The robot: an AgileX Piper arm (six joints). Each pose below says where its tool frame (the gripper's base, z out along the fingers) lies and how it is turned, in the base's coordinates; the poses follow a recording.
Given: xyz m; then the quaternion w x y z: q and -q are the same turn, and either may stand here.
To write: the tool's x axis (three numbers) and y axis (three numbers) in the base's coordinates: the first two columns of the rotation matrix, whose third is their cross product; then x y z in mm. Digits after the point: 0 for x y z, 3 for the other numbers.
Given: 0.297, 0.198, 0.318, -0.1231, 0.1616, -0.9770, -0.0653
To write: -0.917, -0.300, -0.262, -0.332, 0.939, 0.088, 297, 198, 318
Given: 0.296, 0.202, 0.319, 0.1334, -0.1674, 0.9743, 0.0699
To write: -0.908, -0.308, -0.283, -0.345, 0.934, 0.092, 296, 202, 319
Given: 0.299, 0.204, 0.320, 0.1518, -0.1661, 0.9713, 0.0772
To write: -0.899, -0.299, -0.321, -0.346, 0.933, 0.100, 299, 204, 320
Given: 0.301, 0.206, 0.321, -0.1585, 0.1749, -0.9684, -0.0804
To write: -0.889, -0.313, -0.335, -0.364, 0.926, 0.100, 301, 206, 321
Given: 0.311, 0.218, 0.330, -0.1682, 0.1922, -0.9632, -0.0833
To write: -0.870, -0.342, -0.356, -0.398, 0.912, 0.096, 311, 218, 330
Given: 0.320, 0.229, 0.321, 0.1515, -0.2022, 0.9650, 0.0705
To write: -0.872, -0.369, -0.321, -0.412, 0.908, 0.075, 320, 229, 321
